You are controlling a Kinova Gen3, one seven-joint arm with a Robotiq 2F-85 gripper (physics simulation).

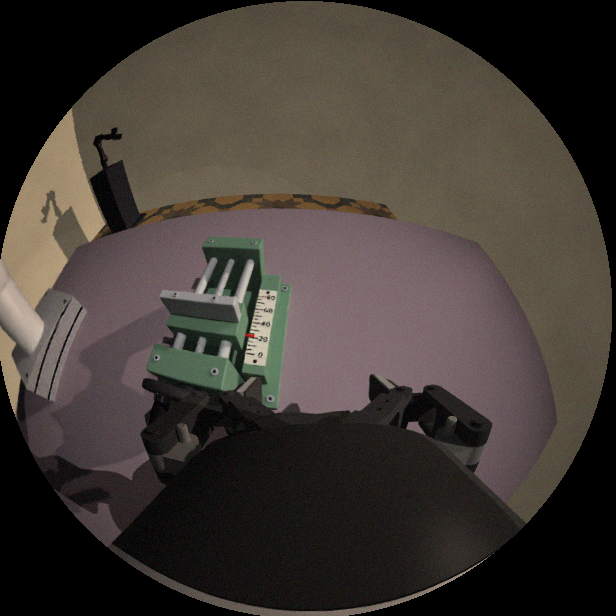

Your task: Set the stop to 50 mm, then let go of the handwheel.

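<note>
A green fixture [226, 321] stands on the purple table, left of centre. Three pale rods run along it and carry a grey stop block [201, 305]. Beside it is a white scale [261, 328] marked 0 to 80. A red pointer [249, 335] sits between the 20 and 40 marks. My gripper [270, 393] is open, with its dark fingers spread wide at the fixture's near end. The left finger [172, 405] lies under the front green block and the right finger [396, 396] is well clear to the right. The handwheel is hidden; only a small grey piece [251, 383] shows by the front block.
A white and grey arm-like part [45, 339] juts in at the left edge. A black stand with a small device [114, 189] rises at the table's far left corner. A patterned strip [258, 203] shows beyond the table's far edge.
</note>
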